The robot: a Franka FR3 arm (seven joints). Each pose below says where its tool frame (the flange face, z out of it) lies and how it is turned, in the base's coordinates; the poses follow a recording.
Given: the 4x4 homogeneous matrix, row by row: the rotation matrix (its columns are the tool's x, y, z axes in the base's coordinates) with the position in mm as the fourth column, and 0 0 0 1 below. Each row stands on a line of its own.
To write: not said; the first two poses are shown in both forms.
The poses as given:
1:
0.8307 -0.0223 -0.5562 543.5
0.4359 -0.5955 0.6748 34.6
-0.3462 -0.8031 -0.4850 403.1
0 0 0 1
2:
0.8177 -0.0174 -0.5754 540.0
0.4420 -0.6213 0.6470 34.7
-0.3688 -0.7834 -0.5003 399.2
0 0 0 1
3:
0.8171 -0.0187 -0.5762 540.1
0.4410 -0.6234 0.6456 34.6
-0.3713 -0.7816 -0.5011 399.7
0 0 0 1
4:
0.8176 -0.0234 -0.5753 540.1
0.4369 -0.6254 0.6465 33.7
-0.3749 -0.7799 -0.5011 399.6
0 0 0 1
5:
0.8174 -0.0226 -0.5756 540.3
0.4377 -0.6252 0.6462 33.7
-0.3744 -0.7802 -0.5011 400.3
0 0 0 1
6:
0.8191 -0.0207 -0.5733 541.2
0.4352 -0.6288 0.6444 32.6
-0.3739 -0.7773 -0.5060 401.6
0 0 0 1
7:
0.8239 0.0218 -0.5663 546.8
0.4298 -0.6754 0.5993 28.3
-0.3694 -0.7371 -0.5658 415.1
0 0 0 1
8:
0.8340 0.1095 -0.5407 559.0
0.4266 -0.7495 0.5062 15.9
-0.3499 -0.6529 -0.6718 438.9
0 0 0 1
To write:
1: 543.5 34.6 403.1; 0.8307 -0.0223 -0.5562; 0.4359 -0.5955 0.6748; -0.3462 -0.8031 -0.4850
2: 540.0 34.7 399.2; 0.8177 -0.0174 -0.5754; 0.4420 -0.6213 0.6470; -0.3688 -0.7834 -0.5003
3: 540.1 34.6 399.7; 0.8171 -0.0187 -0.5762; 0.4410 -0.6234 0.6456; -0.3713 -0.7816 -0.5011
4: 540.1 33.7 399.6; 0.8176 -0.0234 -0.5753; 0.4369 -0.6254 0.6465; -0.3749 -0.7799 -0.5011
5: 540.3 33.7 400.3; 0.8174 -0.0226 -0.5756; 0.4377 -0.6252 0.6462; -0.3744 -0.7802 -0.5011
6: 541.2 32.6 401.6; 0.8191 -0.0207 -0.5733; 0.4352 -0.6288 0.6444; -0.3739 -0.7773 -0.5060
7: 546.8 28.3 415.1; 0.8239 0.0218 -0.5663; 0.4298 -0.6754 0.5993; -0.3694 -0.7371 -0.5658
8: 559.0 15.9 438.9; 0.8340 0.1095 -0.5407; 0.4266 -0.7495 0.5062; -0.3499 -0.6529 -0.6718
